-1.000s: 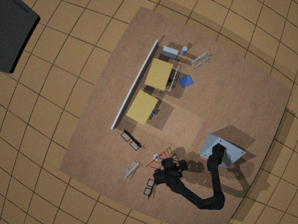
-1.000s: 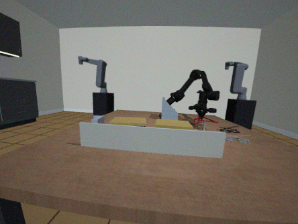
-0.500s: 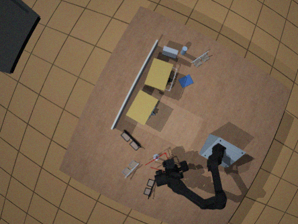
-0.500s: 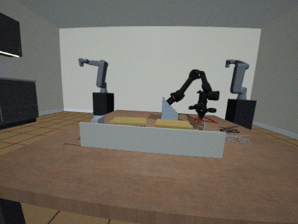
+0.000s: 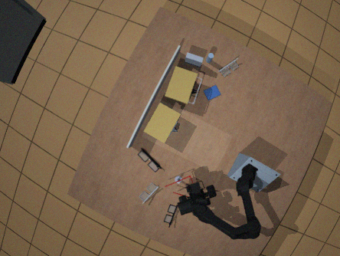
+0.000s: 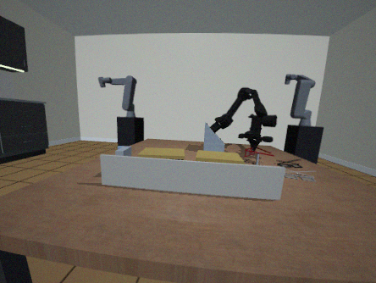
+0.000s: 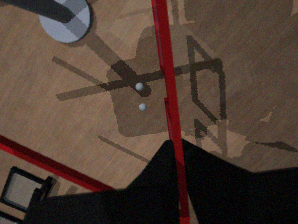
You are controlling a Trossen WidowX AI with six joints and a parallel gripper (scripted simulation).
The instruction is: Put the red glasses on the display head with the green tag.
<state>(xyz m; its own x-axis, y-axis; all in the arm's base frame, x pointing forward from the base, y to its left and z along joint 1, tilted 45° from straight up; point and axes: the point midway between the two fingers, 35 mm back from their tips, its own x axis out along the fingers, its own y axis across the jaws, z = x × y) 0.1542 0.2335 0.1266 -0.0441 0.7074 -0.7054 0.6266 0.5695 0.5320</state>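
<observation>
Right now my gripper tip is 120 mm short of the small post, 40 mm above it and 10 mm to the left of it. The rest, counted from my gripper tip: grey box (610 mm to the right, 380 mm ahead); long white panel (460 mm ahead, 330 mm to the right, 10 mm below); blue square (510 mm to the right, 200 mm ahead, 60 mm below).
</observation>
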